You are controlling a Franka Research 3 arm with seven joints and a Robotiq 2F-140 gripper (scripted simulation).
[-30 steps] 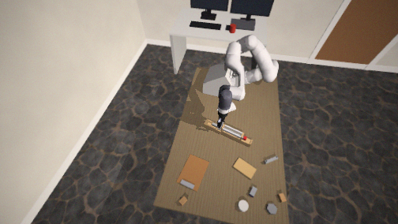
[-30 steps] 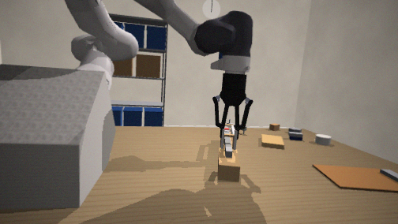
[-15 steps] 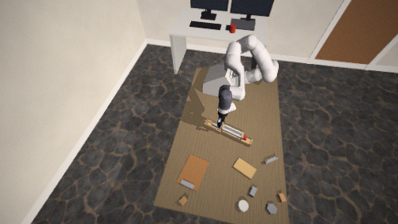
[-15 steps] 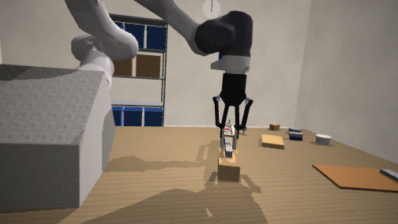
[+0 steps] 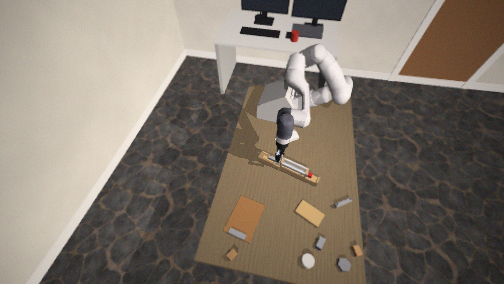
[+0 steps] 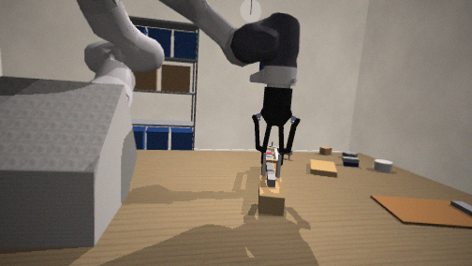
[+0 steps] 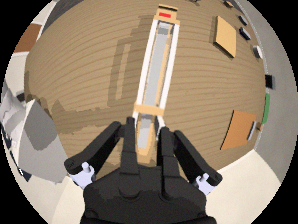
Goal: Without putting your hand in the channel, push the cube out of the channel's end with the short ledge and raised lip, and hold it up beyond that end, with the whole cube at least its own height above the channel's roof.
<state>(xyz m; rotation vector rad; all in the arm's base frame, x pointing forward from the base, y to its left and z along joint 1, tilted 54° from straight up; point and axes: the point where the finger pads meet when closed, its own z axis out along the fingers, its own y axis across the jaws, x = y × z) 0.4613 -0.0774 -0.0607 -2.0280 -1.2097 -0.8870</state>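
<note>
Right now my hand is 200 mm to the right of the red cube, 80 mm short of it and 30 mm above it. Round my hand: wooden channel (100 mm to the left, 40 mm ahead, 30 mm below); tan board (310 mm ahead, 210 mm to the left, 80 mm below); white disc (570 mm ahead, 190 mm to the left, 70 mm below).
</note>
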